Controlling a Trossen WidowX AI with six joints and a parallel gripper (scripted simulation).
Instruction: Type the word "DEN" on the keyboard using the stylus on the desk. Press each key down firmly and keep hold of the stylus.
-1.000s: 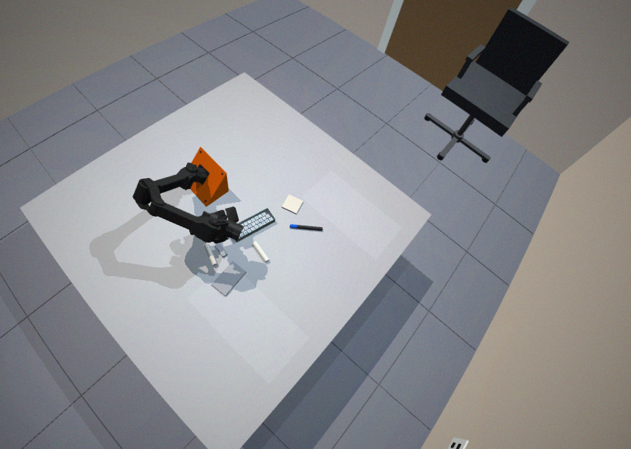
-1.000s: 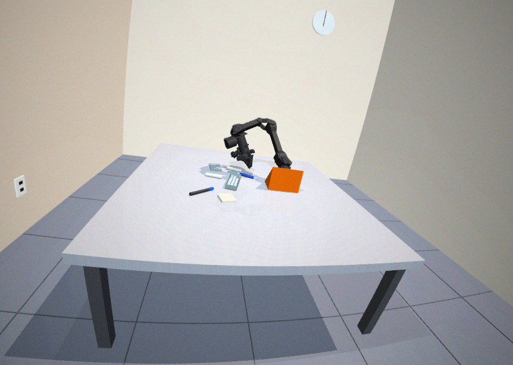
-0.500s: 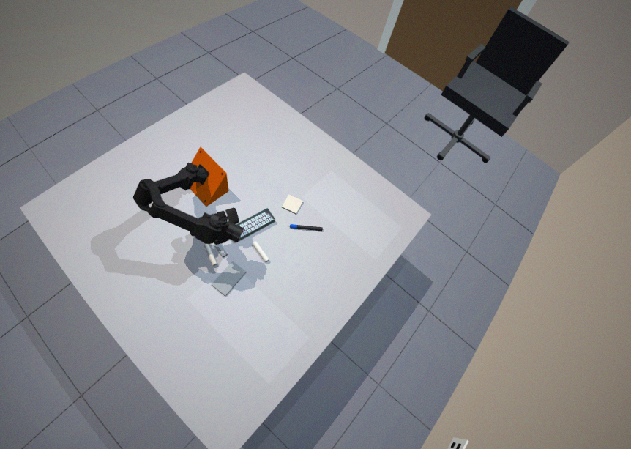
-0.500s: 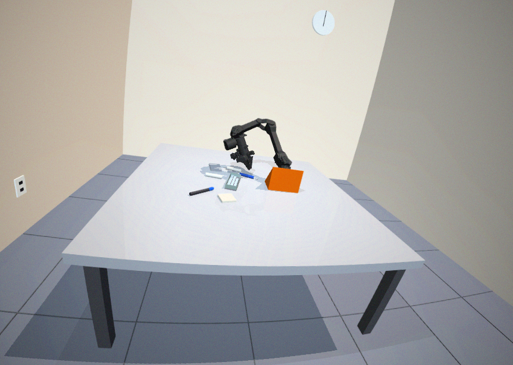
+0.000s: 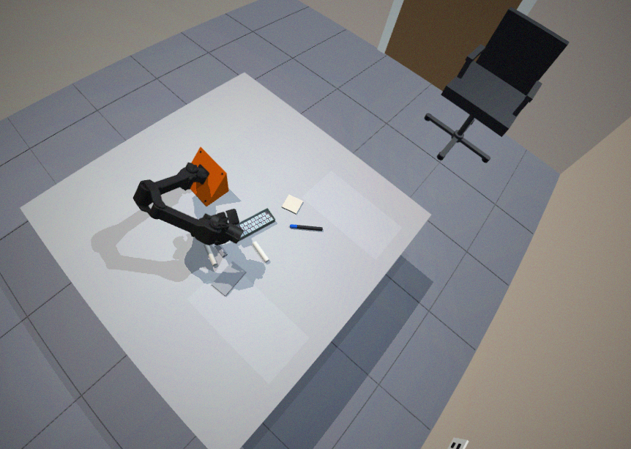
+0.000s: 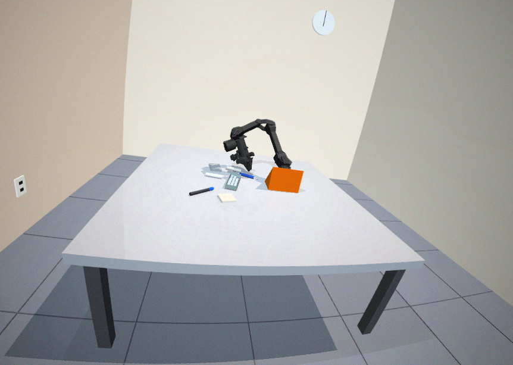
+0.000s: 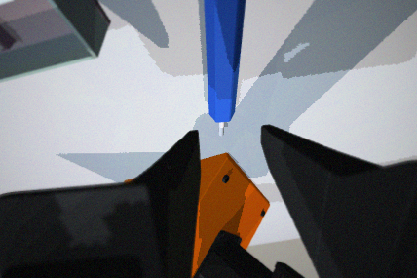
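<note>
The blue stylus lies 40 mm below my gripper tip, 20 mm behind it and 10 mm to the left of it. Round my gripper tip: grey pad 210 mm ahead, 100 mm to the right, 40 mm below; cream notepad 320 mm to the left, 150 mm ahead, 40 mm below.
</note>
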